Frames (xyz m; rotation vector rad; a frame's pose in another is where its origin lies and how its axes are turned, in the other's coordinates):
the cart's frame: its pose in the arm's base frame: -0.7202 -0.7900 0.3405 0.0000 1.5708 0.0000
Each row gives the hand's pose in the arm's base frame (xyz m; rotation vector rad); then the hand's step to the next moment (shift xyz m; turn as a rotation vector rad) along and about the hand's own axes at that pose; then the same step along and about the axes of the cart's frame.
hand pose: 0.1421 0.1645 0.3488 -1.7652 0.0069 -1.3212
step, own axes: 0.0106 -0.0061 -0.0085 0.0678 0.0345 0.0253
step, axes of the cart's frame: -0.0122 -0.0070 -0.0049 -0.0287 -0.0372 0.0649
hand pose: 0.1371 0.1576 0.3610 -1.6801 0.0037 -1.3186
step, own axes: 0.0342 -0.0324 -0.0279 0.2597 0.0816 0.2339
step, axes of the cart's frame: -0.0456 -0.0191 -0.0235 -0.1506 -0.0246 0.3248
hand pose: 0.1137 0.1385 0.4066 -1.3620 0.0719 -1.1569
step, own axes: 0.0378 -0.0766 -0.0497 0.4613 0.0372 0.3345
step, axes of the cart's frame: -0.0660 -0.0443 -0.0588 -0.3273 -0.0783 0.4613
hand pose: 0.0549 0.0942 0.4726 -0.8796 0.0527 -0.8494
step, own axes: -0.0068 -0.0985 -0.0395 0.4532 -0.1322 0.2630
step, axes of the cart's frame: -0.0406 -0.0549 -0.0815 -0.3958 -0.1776 0.3222
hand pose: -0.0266 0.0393 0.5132 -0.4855 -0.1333 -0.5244
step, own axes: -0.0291 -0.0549 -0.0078 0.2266 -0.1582 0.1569
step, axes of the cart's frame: -0.0086 -0.0322 -0.0530 -0.2580 -0.1463 0.1141
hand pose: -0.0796 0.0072 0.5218 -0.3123 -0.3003 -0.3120
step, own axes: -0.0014 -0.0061 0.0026 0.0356 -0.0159 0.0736
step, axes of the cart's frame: -0.0034 -0.0043 -0.0040 -0.0827 0.0019 0.0093
